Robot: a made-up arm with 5 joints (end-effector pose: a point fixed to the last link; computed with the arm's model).
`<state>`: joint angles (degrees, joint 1 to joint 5).
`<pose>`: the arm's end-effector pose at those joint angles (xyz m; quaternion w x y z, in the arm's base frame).
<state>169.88 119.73 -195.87 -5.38 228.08</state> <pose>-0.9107 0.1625 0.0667 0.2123 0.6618 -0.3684 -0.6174</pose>
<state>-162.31 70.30 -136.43 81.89 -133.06</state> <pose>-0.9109 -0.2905 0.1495 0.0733 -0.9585 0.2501 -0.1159</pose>
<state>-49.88 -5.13 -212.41 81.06 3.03</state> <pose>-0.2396 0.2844 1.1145 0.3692 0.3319 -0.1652 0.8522</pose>
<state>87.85 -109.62 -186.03 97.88 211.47</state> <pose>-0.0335 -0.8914 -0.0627 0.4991 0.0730 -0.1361 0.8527</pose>
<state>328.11 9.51 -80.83 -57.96 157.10</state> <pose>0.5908 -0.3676 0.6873 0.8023 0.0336 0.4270 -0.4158</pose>
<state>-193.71 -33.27 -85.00 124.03 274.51</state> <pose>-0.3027 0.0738 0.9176 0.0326 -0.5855 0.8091 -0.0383</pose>
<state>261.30 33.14 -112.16 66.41 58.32</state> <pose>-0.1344 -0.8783 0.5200 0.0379 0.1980 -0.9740 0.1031</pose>
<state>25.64 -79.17 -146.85 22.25 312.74</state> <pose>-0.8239 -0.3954 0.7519 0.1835 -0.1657 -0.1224 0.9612</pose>
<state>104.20 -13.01 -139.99 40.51 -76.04</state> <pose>-0.0404 0.1596 1.2836 0.2023 0.0012 -0.5556 -0.8064</pose>
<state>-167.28 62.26 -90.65 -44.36 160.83</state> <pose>-0.8012 -0.1808 0.0226 0.0334 -0.7742 -0.2212 0.5921</pose>
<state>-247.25 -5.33 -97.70 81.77 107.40</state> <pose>-0.2354 0.5614 0.8584 0.1733 -0.9818 -0.0459 0.0633</pose>
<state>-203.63 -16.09 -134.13 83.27 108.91</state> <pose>-0.1972 0.0863 1.2160 0.4058 -0.7636 -0.3357 0.3736</pose>
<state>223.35 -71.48 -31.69 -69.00 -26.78</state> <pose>-0.0715 -0.0675 0.7933 0.9873 0.0392 -0.0559 0.1438</pose>
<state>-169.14 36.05 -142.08 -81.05 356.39</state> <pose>-0.6792 -0.1303 0.8798 0.9961 -0.0078 0.0613 0.0631</pose>
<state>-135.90 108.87 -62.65 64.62 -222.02</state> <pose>0.0373 0.0361 -0.3927 0.0149 -0.4147 -0.3875 -0.8232</pose>
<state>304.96 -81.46 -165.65 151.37 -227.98</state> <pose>-0.4781 0.6838 0.5731 0.4616 0.0413 0.6695 -0.5805</pose>
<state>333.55 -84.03 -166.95 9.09 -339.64</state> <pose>-0.9042 0.4498 0.4357 0.0456 -0.4719 0.2043 0.8565</pose>
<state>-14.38 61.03 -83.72 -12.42 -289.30</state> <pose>0.7544 -0.1934 -0.0654 0.1423 -0.7025 0.6446 -0.2659</pose>
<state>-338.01 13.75 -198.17 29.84 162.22</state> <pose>-0.0193 -0.0078 1.2515 0.9748 -0.0748 0.2069 0.0358</pose>
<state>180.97 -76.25 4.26 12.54 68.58</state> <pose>-0.2812 -0.0048 0.4065 0.4073 -0.4832 -0.7216 0.2828</pose>
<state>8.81 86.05 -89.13 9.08 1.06</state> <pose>0.5811 0.0901 -0.3680 0.0045 0.9963 0.0675 -0.0521</pose>
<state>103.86 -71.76 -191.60 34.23 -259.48</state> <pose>0.2346 -0.9507 0.4170 0.8890 0.4155 0.0121 0.1920</pose>
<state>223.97 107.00 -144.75 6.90 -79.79</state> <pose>-0.6161 -0.5943 -0.2792 0.2531 0.8502 -0.4543 -0.0818</pose>
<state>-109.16 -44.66 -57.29 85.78 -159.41</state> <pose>-0.1161 -0.3342 0.7766 0.1007 0.8964 0.4204 -0.0982</pose>
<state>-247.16 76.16 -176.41 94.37 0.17</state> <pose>-0.3718 0.8826 0.4469 0.0428 -0.5536 -0.8312 -0.0283</pose>
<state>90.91 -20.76 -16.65 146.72 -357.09</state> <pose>-0.0041 0.2569 0.2870 0.5957 0.4161 0.4019 -0.5572</pose>
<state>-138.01 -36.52 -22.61 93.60 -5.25</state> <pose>-0.2618 -0.2357 0.3679 0.2812 -0.3827 0.8751 0.0934</pose>
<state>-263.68 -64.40 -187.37 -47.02 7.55</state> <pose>0.0984 -0.8884 0.4755 0.4008 0.6151 0.6020 -0.3139</pose>
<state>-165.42 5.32 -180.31 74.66 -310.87</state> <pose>-0.0949 -0.0247 1.2688 0.6522 -0.1902 -0.6117 0.4053</pose>
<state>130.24 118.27 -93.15 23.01 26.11</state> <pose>-0.1106 0.1307 -0.5895 0.3991 0.5613 0.7202 -0.0836</pose>
